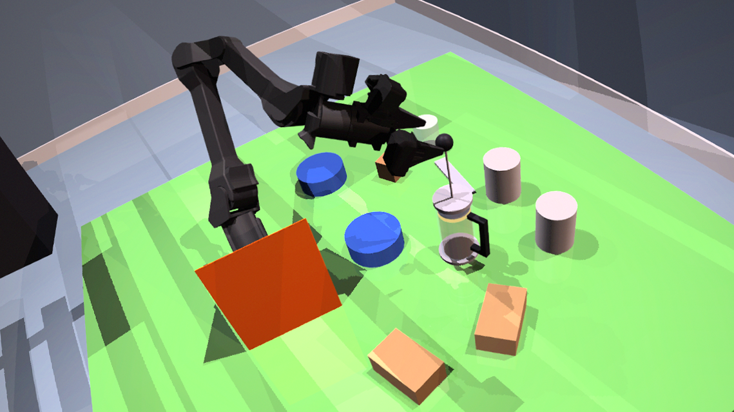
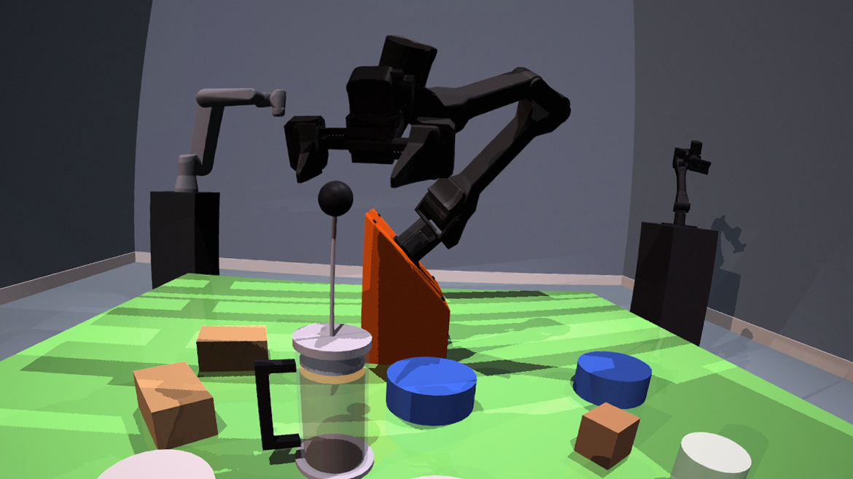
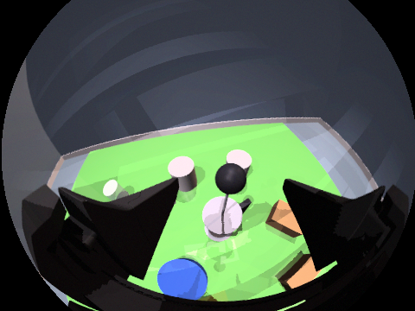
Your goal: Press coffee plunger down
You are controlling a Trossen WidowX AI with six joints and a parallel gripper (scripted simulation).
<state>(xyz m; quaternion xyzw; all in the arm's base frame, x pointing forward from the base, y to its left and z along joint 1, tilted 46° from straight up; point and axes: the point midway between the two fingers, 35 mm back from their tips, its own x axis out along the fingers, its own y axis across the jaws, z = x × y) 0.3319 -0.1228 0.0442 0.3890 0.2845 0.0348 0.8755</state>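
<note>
My gripper tip is now 2 cm short of the glass coffee press, 2 cm to the left of it and 15 cm above it.
</note>
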